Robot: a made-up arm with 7 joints. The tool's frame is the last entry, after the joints.
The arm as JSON. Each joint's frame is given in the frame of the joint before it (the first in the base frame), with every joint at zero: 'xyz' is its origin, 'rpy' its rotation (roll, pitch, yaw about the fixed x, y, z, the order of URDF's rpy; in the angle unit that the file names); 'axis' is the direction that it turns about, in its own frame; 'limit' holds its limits. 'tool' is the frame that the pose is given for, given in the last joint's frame.
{
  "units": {
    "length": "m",
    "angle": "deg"
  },
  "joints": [
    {
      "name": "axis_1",
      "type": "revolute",
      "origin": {
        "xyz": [
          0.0,
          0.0,
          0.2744
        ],
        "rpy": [
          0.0,
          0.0,
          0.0
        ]
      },
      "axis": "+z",
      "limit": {
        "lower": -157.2,
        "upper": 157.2
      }
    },
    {
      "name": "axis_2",
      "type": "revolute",
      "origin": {
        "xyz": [
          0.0,
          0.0,
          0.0
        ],
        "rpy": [
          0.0,
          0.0,
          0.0
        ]
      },
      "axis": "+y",
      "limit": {
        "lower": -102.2,
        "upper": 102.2
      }
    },
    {
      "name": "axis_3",
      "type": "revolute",
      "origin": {
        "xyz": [
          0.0,
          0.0,
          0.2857
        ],
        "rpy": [
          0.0,
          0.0,
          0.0
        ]
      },
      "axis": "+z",
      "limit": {
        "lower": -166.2,
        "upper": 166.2
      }
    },
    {
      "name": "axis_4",
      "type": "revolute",
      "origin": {
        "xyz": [
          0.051,
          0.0,
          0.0
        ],
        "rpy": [
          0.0,
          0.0,
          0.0
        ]
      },
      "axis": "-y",
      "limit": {
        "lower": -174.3,
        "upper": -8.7
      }
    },
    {
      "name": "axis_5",
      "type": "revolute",
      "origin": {
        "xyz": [
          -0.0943,
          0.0,
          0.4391
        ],
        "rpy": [
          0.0,
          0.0,
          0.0
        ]
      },
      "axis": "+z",
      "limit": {
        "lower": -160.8,
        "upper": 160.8
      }
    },
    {
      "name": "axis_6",
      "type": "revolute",
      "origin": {
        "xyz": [
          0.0,
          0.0,
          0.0
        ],
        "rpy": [
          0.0,
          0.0,
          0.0
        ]
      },
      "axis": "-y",
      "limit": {
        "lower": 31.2,
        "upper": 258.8
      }
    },
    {
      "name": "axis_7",
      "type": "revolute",
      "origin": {
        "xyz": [
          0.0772,
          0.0,
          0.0
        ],
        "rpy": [
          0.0,
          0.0,
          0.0
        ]
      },
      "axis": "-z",
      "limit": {
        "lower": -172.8,
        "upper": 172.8
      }
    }
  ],
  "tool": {
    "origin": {
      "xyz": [
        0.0,
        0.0,
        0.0
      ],
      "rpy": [
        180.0,
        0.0,
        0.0
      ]
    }
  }
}
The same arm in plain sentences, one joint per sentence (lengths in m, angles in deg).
The arm has seven revolute joints in a row. What follows holds with every joint at zero, and every direction is one of the base frame's.
Joint 1 sits 0.2744 m along +z from the base frame's origin and turns about +z, from -157.2 to 157.2 deg.
Joint 2 sits at the same point as joint 1 and turns about +y, from -102.2 to 102.2 deg.
Joint 3 sits 0.2857 m along +z from joint 2 and turns about +z, from -166.2 to 166.2 deg.
Joint 4 sits 0.051 m along +x from joint 3 and turns about -y, from -174.3 to -8.7 deg.
Joint 5 sits 0.0943 m along -x and 0.4391 m along +z from joint 4 and turns about +z, from -160.8 to 160.8 deg.
Joint 6 sits at the same point as joint 5 and turns about -y, from 31.2 to 258.8 deg.
Joint 7 sits 0.0772 m along +x from joint 6 and turns about -z, from -172.8 to 172.8 deg.
The tool frame, which is the frame that the pose is given for, sits at the same point as joint 7; its axes are the base frame's turned by roll 180, pitch 0 and yaw 0 deg (as in URDF: about the fixed x, then y, then z).

